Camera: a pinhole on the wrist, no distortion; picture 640 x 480 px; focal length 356.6 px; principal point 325.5 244.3 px. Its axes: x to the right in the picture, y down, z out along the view. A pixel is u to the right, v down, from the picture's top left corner.
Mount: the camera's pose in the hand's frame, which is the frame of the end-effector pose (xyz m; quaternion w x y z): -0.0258 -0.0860 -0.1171 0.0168 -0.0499 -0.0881 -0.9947
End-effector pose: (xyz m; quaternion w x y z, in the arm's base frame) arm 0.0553 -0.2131 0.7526 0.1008 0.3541 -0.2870 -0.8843
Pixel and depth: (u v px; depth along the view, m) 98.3 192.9 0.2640
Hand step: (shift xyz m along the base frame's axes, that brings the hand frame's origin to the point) -0.2011 -0.0136 -0.0238
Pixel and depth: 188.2 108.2 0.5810
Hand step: -0.4506 -0.1184 0.2293
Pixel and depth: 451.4 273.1 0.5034
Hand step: -0.1624 0.2668 0.2972
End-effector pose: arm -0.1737 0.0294 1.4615 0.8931 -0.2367 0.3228 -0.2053
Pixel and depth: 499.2 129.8 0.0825
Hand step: -0.0764 -0.0173 0.0290
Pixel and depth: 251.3 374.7 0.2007
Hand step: 0.0602 -0.0921 0.1090
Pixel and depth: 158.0 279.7 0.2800
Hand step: 0.1813 -0.0747 0.0707
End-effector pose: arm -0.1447 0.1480 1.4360 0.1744 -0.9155 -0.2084 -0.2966
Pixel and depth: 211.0 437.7 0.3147
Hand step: 0.0868 0.2913 -0.0532
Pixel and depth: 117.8 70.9 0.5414
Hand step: 0.5343 0.0042 -0.1075
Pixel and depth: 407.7 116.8 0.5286
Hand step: 0.1946 -0.0228 -0.3916
